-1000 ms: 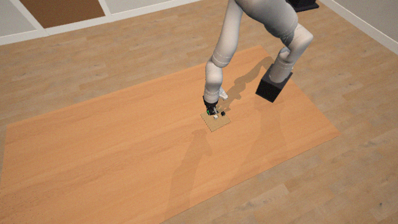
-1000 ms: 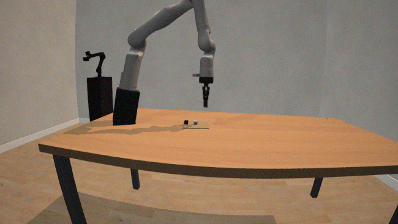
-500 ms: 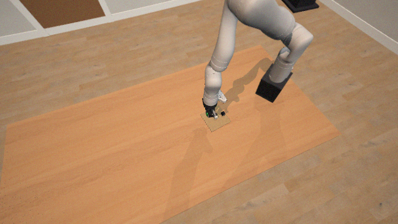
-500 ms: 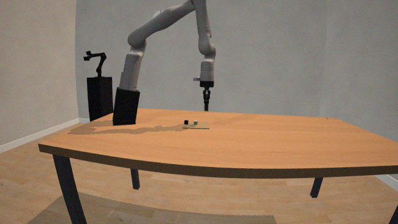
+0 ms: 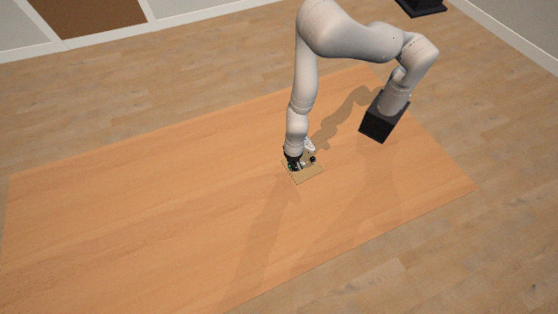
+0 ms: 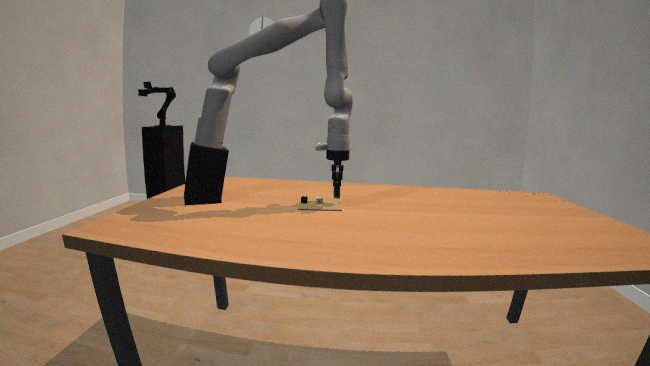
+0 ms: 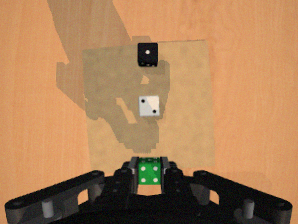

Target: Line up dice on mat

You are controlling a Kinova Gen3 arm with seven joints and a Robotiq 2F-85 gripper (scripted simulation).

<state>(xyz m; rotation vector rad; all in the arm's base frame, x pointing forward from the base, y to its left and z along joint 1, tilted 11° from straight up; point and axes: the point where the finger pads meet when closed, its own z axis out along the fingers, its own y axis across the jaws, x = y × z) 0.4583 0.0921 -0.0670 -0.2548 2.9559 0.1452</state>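
Right now the white die is 6 cm behind my hand, 1 cm to the right of it and 3 cm below it. The rest, counted from my hand: black die (11 cm behind, 2 cm to the right, 3 cm below); then tan mat (5 cm behind, 1 cm to the right, 5 cm below); then green die (1 cm below).
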